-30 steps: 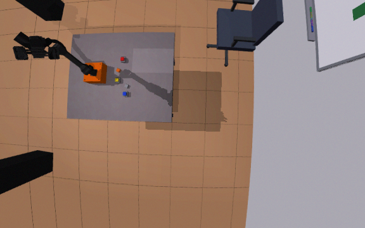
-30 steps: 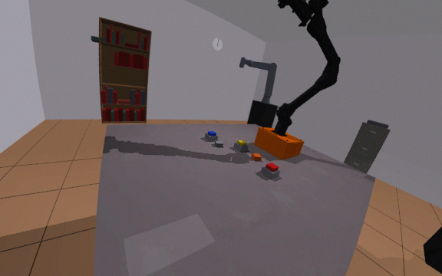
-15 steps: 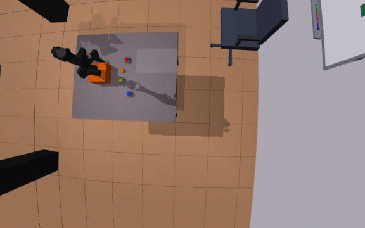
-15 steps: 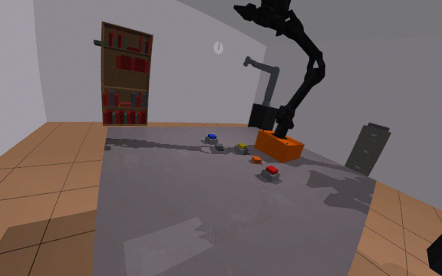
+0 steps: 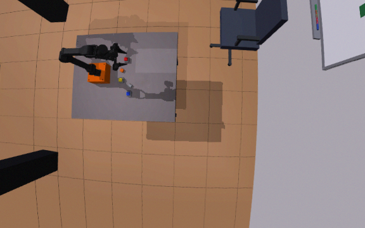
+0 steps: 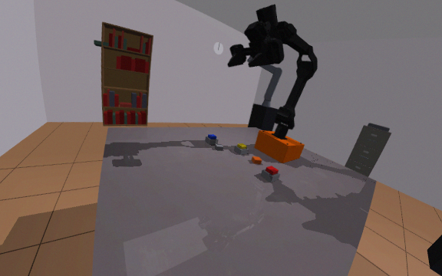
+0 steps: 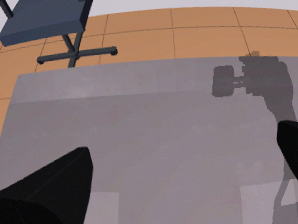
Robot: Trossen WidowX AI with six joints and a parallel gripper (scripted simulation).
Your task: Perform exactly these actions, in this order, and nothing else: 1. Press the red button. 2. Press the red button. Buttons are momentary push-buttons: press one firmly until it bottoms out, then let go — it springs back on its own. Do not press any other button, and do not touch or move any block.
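Now: the red button 16 cm behind my gripper tip, 11 cm to the left of it and 31 cm below it. From my gripper tip the other things lie so: grey block (9 cm behind, 15 cm to the right, 33 cm below); orange block (20 cm behind, 33 cm below); yellow button (19 cm behind, 10 cm to the right, 31 cm below).
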